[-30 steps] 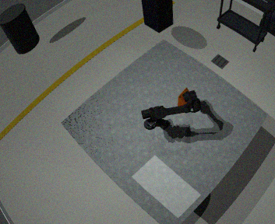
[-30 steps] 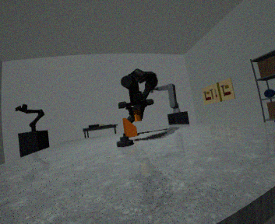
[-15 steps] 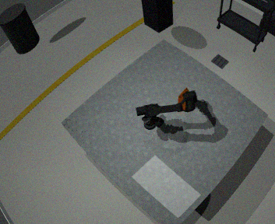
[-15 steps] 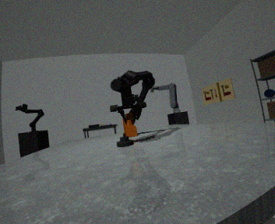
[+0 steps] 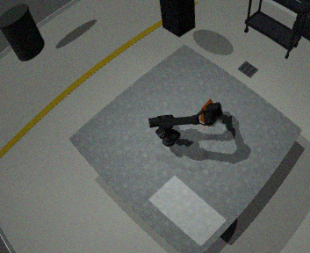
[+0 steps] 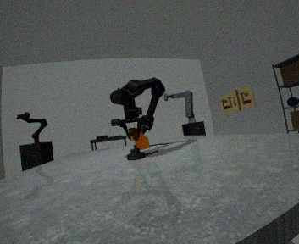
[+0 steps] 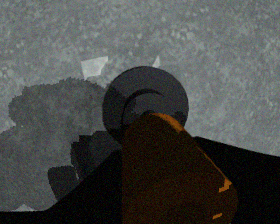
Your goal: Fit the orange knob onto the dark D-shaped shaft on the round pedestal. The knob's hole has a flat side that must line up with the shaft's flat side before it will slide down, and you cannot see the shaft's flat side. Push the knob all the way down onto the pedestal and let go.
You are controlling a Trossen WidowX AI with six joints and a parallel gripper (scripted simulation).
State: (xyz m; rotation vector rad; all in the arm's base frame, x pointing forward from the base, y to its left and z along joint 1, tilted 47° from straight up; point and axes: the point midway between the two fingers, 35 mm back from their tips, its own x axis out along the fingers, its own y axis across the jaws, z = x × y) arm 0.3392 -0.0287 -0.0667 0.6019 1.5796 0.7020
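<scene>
My gripper tip is now 60 mm above the dark round pedestal. The rest, counted from my gripper tip: orange knob 20 mm above.
</scene>
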